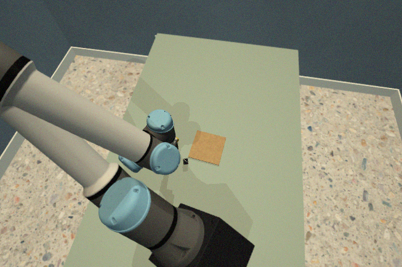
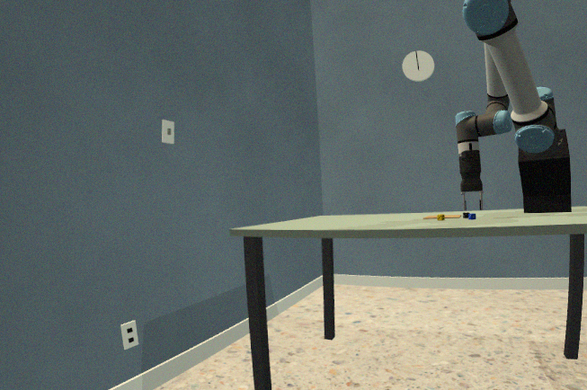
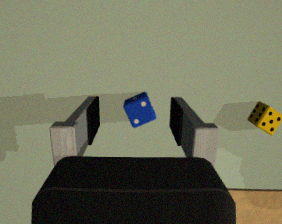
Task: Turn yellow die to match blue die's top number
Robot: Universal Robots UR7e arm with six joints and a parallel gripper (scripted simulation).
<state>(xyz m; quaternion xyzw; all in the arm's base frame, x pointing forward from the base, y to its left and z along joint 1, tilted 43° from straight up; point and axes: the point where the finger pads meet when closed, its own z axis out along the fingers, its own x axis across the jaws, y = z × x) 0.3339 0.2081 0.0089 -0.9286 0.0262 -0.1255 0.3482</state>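
The blue die lies 40 mm below my hand. The rest, counted from my hand: tan mat: 110 mm ahead, 150 mm to the right, 50 mm below; black die: 20 mm ahead, 80 mm to the right, 40 mm below; yellow die: 110 mm ahead, 10 mm to the right, 40 mm below.
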